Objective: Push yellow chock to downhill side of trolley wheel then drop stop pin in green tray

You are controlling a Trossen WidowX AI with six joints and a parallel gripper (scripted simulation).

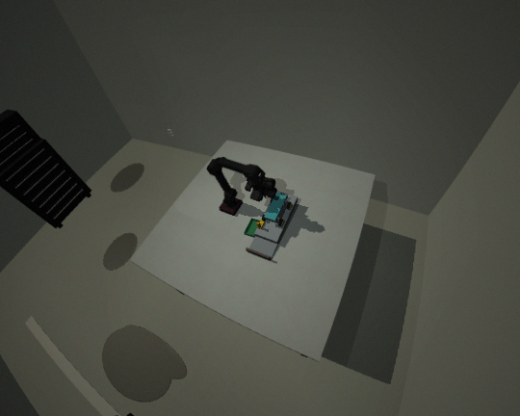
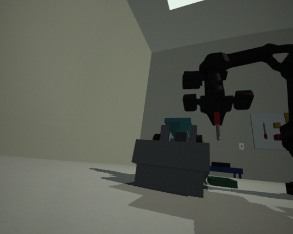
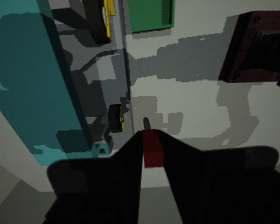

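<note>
My gripper tip is 15 cm to the left of the yellow chock, 8 cm above it and 4 cm short of it. From my gripper tip the other things lie so: red-headed stop pin: right at my gripper tip; grey ramp block: 11 cm below, 10 cm ahead, 5 cm to the right; teal trolley: 10 cm ahead, 5 cm below, 4 cm to the right.
</note>
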